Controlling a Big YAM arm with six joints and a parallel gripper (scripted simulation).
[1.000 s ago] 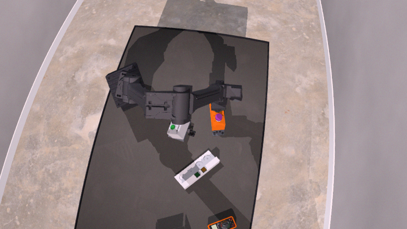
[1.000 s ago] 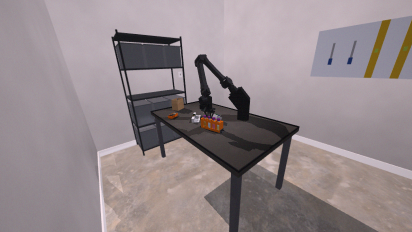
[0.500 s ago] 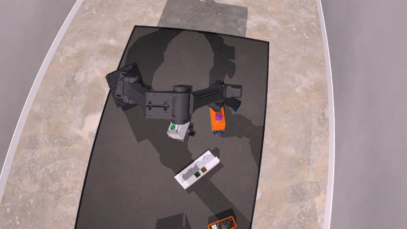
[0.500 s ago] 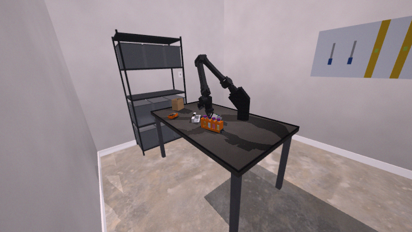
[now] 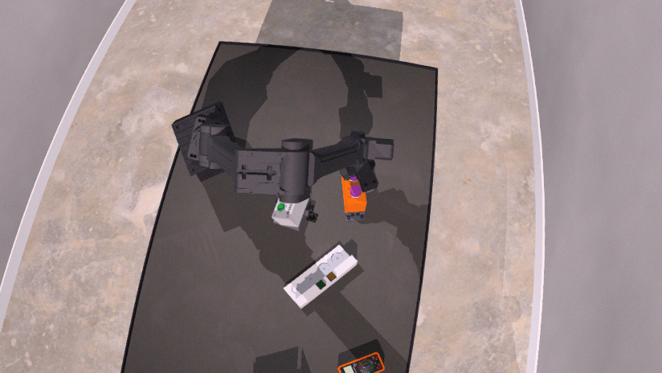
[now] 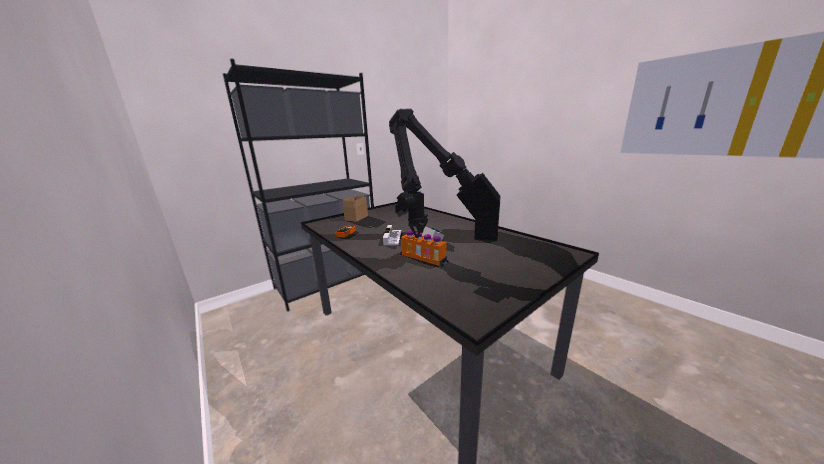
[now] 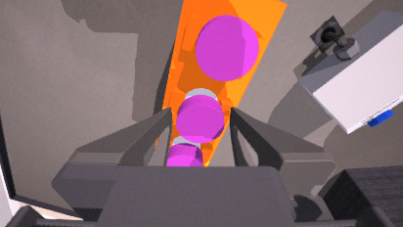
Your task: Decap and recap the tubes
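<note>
Right now my hand is 1 cm short of the cap and 5 cm to the left of it. The rest, counted from my hand: green key (21 cm behind, 10 cm to the right, 5 cm below); then blue key (20 cm behind, 6 cm to the right, 5 cm below); then key housing (19 cm behind, 8 cm to the right, 6 cm below).
</note>
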